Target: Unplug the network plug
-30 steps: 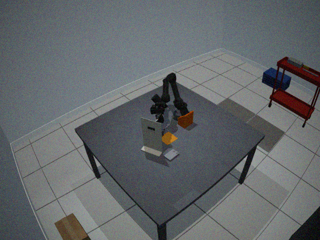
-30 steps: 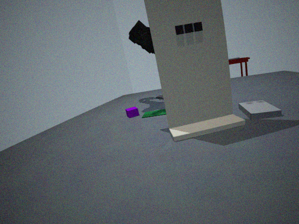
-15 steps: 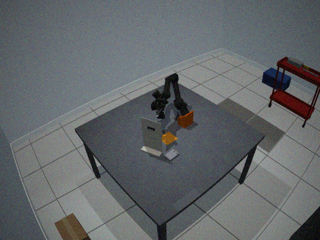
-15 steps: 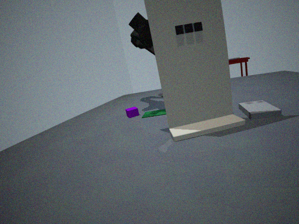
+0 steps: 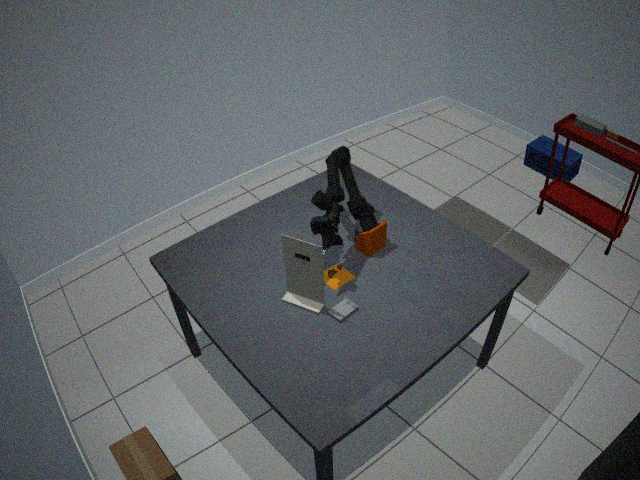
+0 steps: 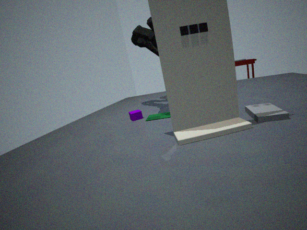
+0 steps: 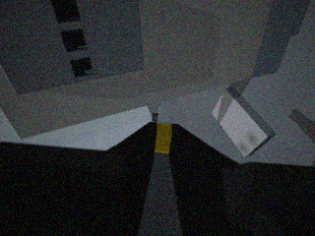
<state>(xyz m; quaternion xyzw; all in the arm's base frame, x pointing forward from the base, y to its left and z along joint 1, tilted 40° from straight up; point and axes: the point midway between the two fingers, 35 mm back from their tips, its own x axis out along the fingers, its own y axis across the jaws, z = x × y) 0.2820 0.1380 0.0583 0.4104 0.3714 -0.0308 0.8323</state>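
Now: gripper tip 20 cm above the orange marked square, 7 cm past it and 2 cm to the left of it. From my gripper tip the other things lie so: flat grey box 19 cm below, 16 cm to the left, 3 cm ahead; then yellow plug right at my gripper tip; then upright pale panel 12 cm ahead, 6 cm below, 2 cm to the left.
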